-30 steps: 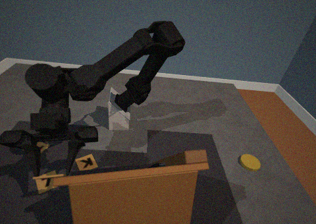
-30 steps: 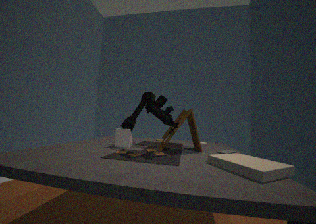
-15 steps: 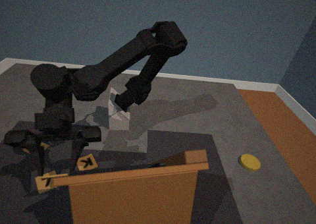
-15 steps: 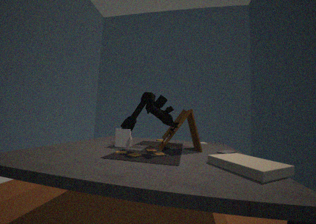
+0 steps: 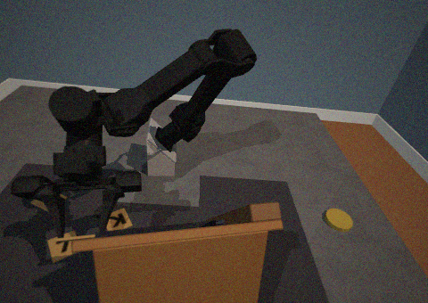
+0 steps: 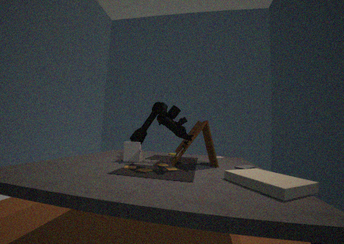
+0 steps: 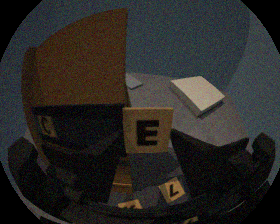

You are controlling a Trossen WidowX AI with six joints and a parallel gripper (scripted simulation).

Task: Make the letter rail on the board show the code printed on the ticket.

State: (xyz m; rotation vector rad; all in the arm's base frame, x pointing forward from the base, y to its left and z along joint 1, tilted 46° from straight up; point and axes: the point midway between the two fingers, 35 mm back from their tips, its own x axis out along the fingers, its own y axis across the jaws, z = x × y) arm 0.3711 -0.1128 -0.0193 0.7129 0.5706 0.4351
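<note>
The ticket is 12 cm to the left of my gripper tip, 8 cm below it and 7 cm behind it. The rest, counted from my gripper tip: dark mat: 19 cm behind, 16 cm below, 8 cm to the left; tile: 31 cm behind, 16 cm below, 14 cm to the right; long white slab: 33 cm ahead, 26 cm to the right, 14 cm below.
</note>
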